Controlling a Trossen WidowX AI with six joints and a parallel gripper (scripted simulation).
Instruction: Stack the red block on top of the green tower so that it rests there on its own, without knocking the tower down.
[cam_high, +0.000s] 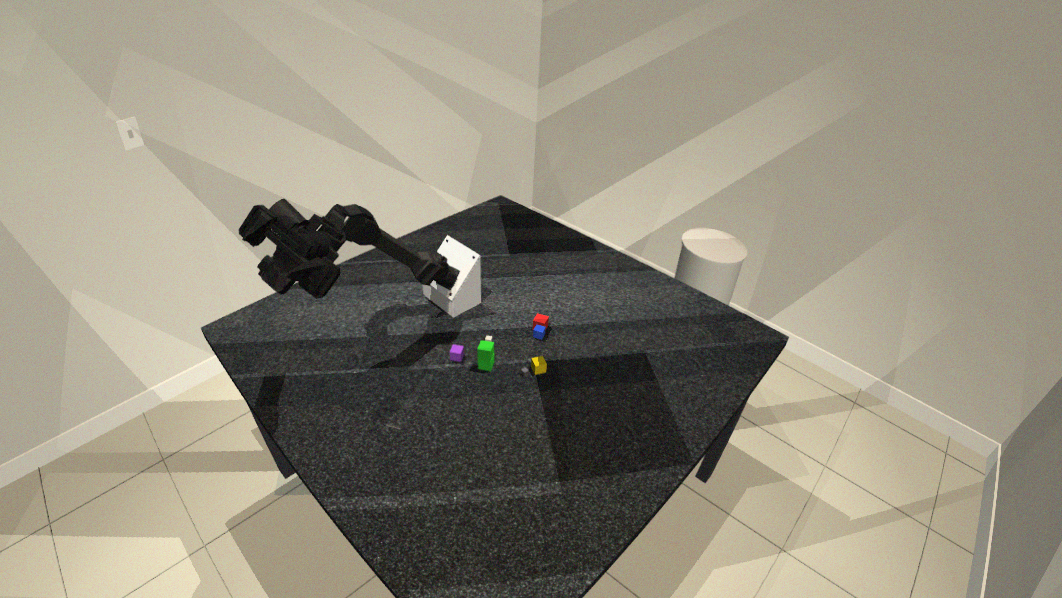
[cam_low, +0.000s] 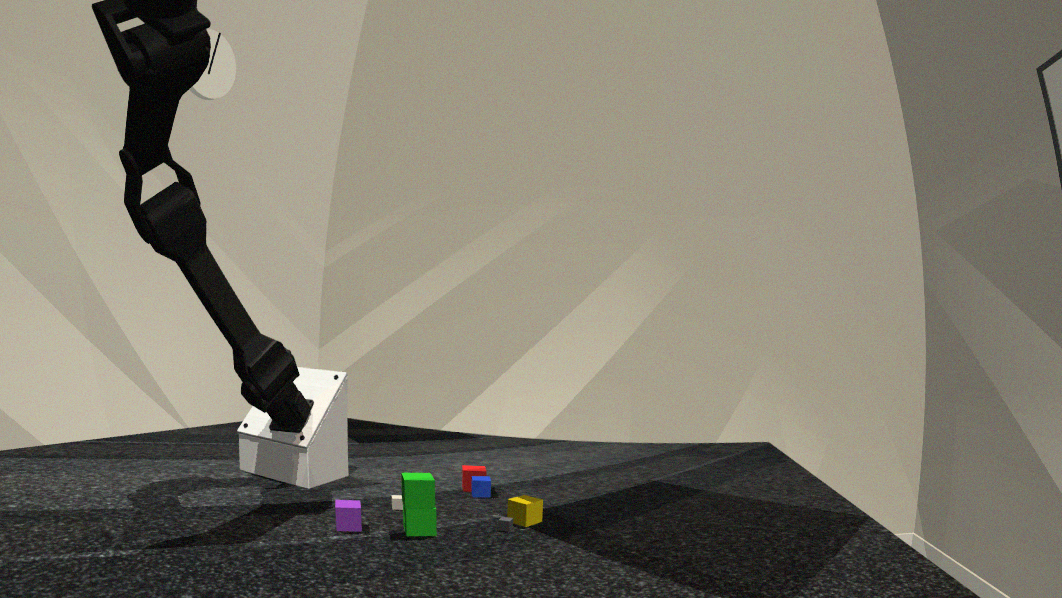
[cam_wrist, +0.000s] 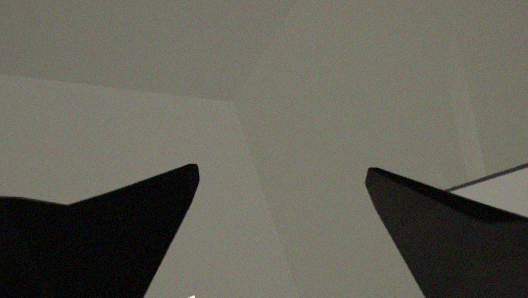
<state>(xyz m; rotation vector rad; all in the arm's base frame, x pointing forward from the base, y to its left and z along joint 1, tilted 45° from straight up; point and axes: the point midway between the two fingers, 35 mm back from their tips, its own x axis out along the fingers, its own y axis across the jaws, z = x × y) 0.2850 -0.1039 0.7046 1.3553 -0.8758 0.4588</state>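
Now: the red block 700 mm to the left of my gripper tip and 550 mm below it. Round my gripper tip: purple block (550 mm below, 450 mm to the left, 80 mm behind); yellow block (560 mm to the left, 550 mm below, 110 mm ahead); small white cube (560 mm below, 550 mm to the left, 60 mm behind).
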